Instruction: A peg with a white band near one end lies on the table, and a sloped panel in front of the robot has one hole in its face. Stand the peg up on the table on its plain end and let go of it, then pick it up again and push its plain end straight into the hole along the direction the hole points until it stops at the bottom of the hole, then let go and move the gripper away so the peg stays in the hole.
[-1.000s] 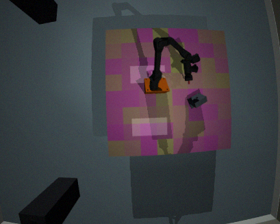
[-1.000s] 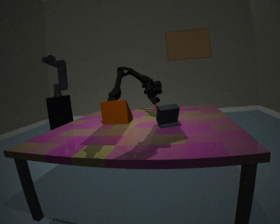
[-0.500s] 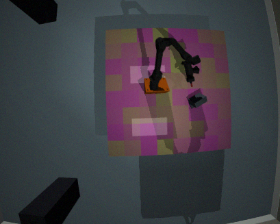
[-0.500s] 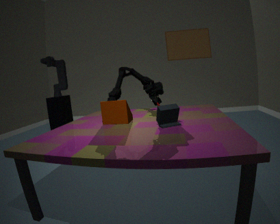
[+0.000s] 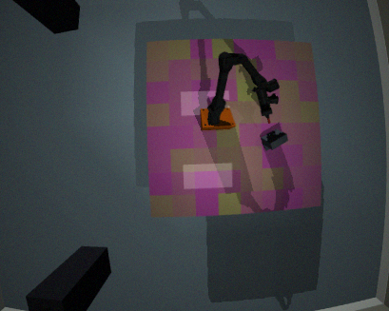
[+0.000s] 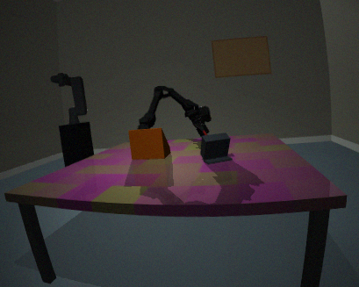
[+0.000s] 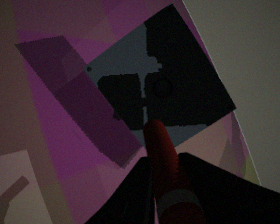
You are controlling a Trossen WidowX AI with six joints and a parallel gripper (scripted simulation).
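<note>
Now: the grey sloped panel 140 mm to the right of my gripper tip, 60 mm below it and 60 mm ahead of it. Also, from my gripper tip: peg 10 mm to the left, 10 mm behind, 10 mm above.
</note>
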